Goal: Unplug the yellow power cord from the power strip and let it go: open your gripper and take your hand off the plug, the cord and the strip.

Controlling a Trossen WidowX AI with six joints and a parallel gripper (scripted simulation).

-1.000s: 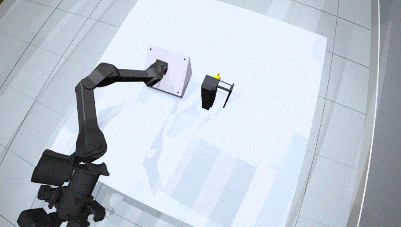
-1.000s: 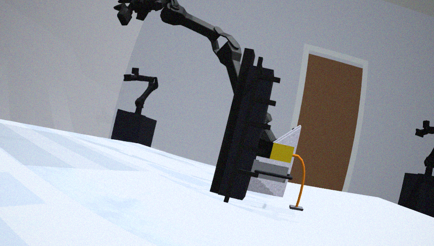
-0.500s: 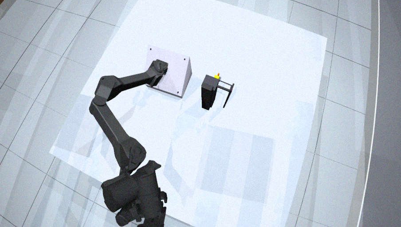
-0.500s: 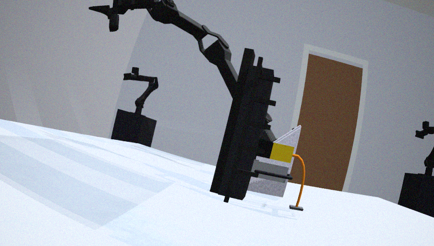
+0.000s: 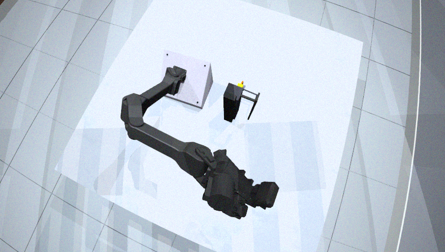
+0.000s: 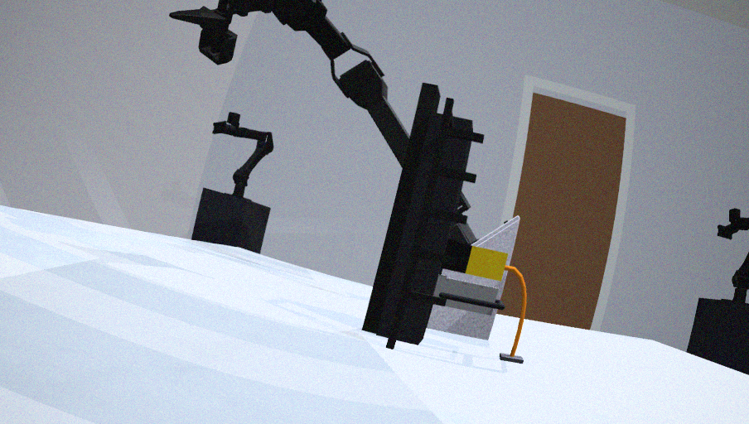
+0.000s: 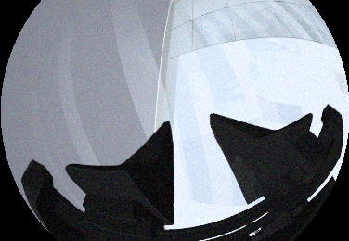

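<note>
Right now the yellow plug is 210 mm behind my gripper tip, 380 mm to the left of it and 190 mm below it.
</note>
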